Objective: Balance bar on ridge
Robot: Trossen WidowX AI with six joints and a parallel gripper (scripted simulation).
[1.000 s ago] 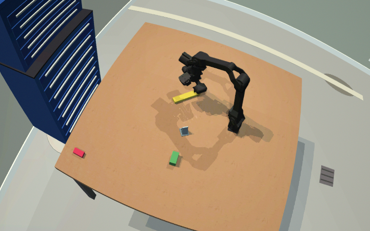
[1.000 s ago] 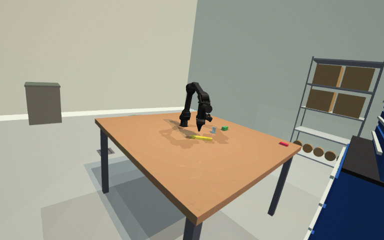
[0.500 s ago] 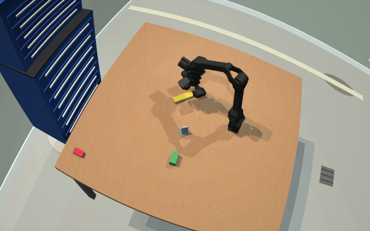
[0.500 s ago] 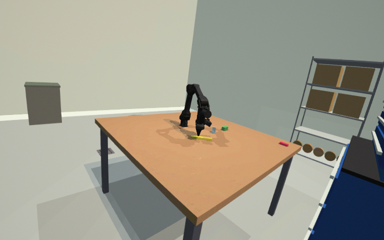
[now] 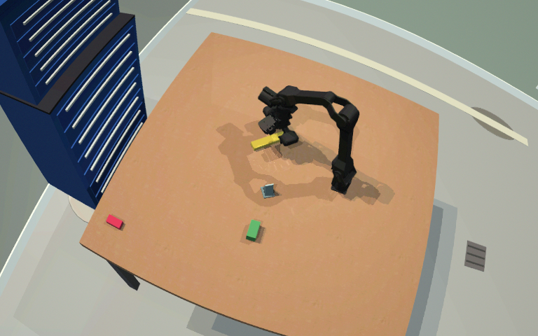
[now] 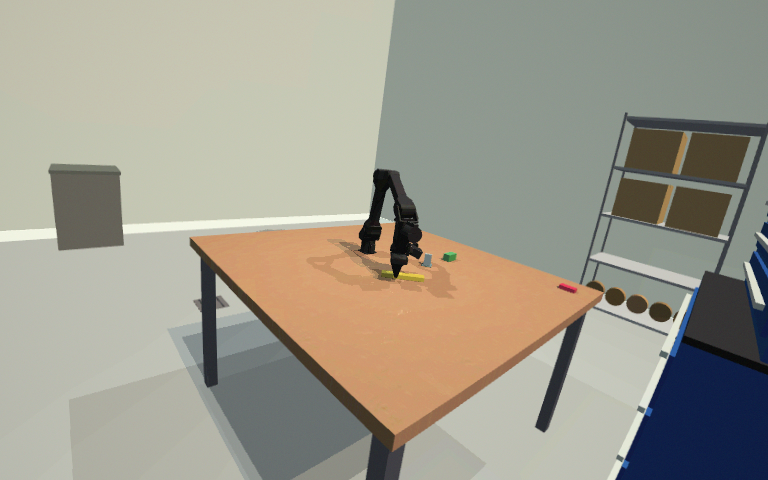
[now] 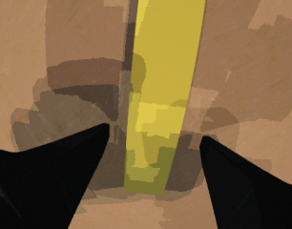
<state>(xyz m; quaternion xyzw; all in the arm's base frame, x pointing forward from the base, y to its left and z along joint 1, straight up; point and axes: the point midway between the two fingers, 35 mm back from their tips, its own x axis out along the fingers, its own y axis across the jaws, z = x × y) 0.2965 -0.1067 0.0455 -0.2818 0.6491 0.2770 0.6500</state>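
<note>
Now: gripper tip 2 cm to the right of the yellow bar and 2 cm short of it. Round my gripper tip: red block 61 cm to the left, 44 cm ahead; green block 42 cm to the left, 5 cm behind, 1 cm above.
</note>
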